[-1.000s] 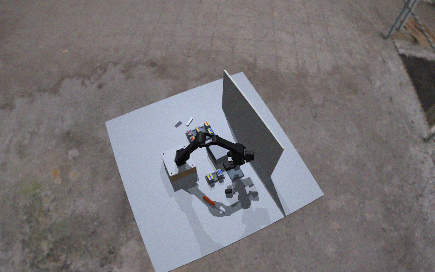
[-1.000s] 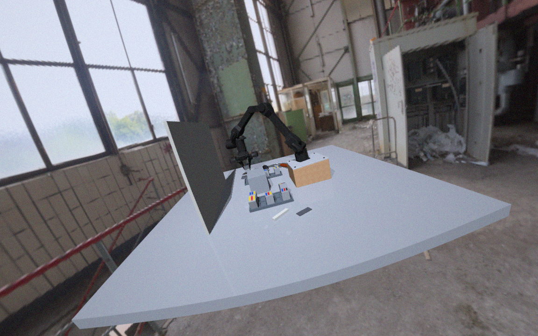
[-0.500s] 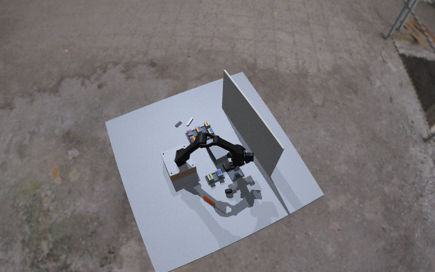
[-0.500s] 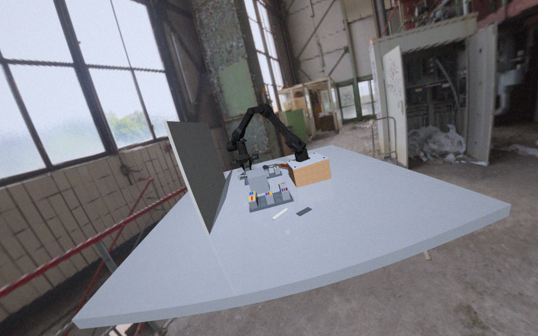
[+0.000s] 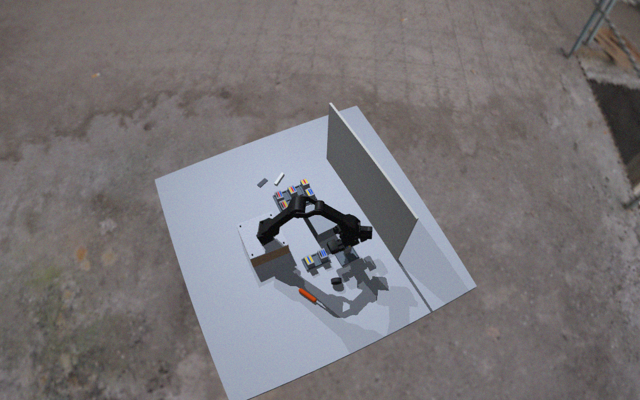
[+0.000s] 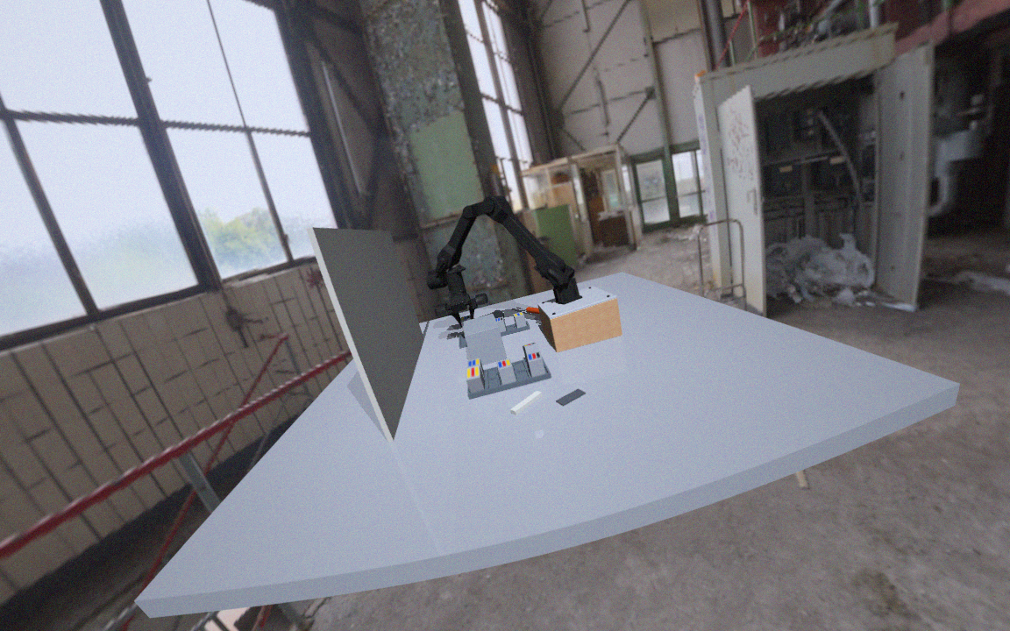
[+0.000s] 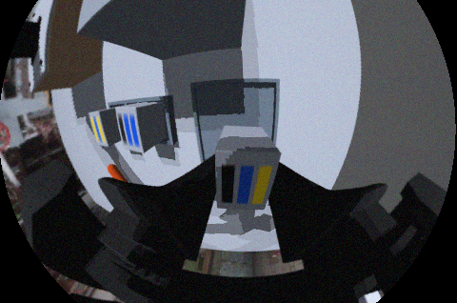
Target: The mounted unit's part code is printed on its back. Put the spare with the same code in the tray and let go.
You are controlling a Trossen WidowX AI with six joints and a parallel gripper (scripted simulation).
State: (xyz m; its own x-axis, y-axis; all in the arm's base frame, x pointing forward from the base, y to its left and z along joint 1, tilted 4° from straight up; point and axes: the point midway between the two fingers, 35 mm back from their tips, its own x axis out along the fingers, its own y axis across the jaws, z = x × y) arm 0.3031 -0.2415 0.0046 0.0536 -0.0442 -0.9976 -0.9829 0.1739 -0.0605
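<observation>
Now: gripper tip 50 mm above the dark-rimmed tray. Also, from my gripper tip: grey spare (20 mm above); tall grey block (30 mm behind, 200 mm to the left); black puck (130 mm behind, 100 mm to the right, 20 mm below).
</observation>
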